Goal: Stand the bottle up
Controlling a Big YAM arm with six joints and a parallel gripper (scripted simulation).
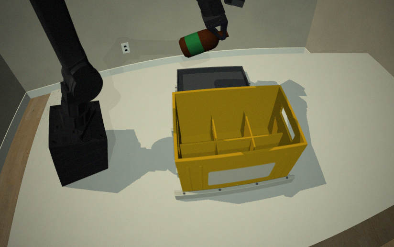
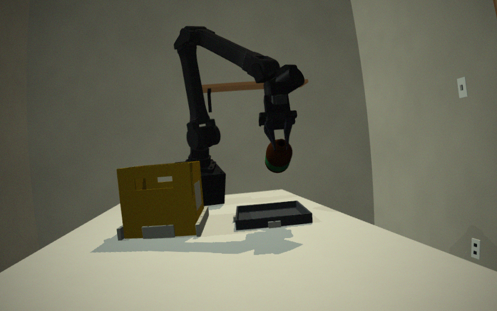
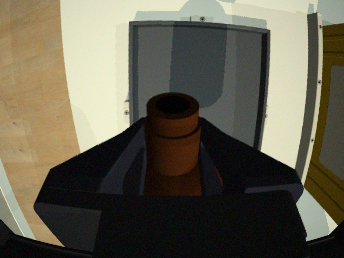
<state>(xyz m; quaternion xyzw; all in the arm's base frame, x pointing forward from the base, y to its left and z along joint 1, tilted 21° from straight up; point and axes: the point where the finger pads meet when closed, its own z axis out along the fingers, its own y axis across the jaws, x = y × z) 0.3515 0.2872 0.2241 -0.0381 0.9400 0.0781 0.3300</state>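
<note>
My gripper is now 5 cm past the bottle, 1 cm to the left of it and 2 cm above it. The rest, counted from my hand: tray 3 cm behind, 4 cm to the right, 18 cm below; then yellow crate 2 cm ahead, 33 cm to the right, 11 cm below.
</note>
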